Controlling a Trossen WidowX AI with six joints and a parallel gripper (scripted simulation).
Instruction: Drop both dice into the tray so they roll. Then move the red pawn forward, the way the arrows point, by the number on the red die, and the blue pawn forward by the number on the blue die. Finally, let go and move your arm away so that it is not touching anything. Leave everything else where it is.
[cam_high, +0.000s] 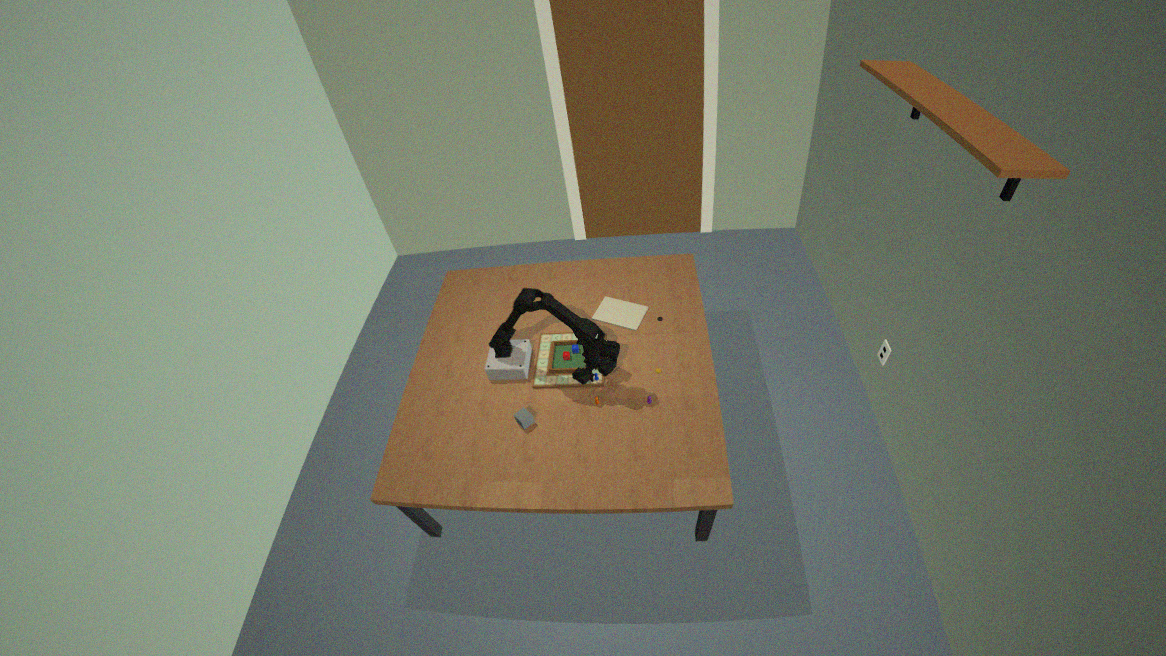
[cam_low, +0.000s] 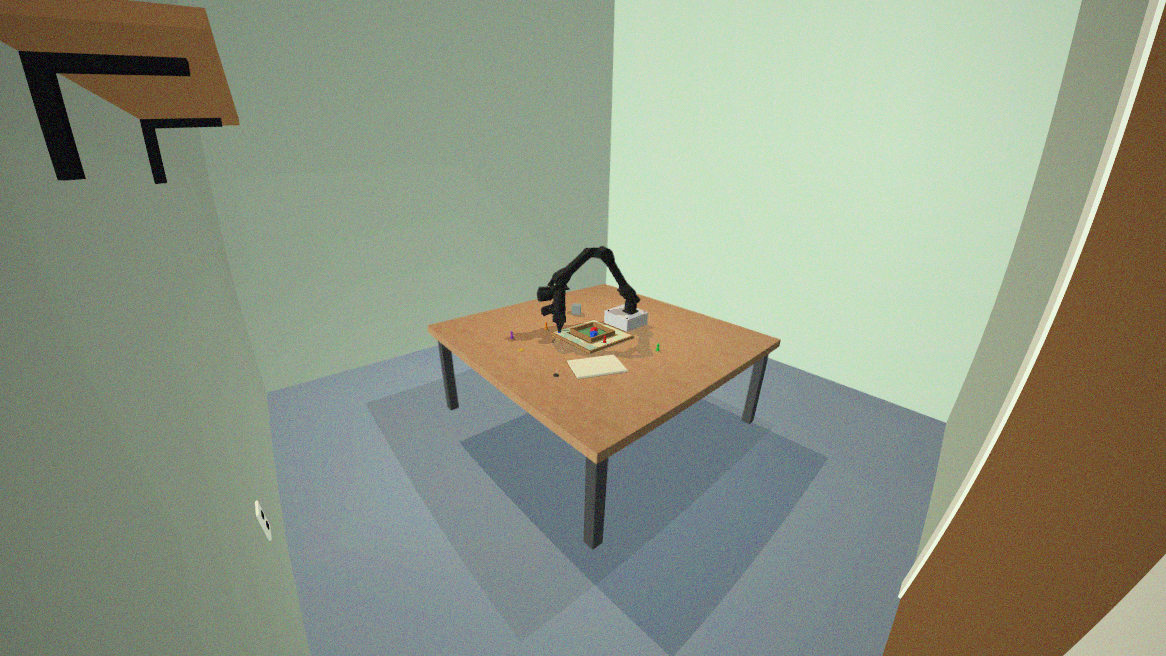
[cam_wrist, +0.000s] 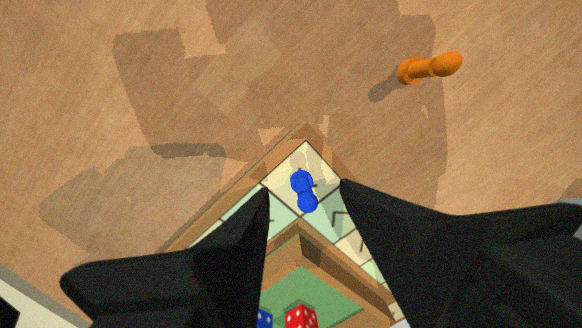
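My gripper tip is now right at the blue pawn. The rest, counted from my gripper tip: green tray 11 cm behind, 12 cm to the left, 2 cm below; then orange pawn 10 cm to the right, 1 cm below; then purple pawn 19 cm ahead, 12 cm to the right, 1 cm below.
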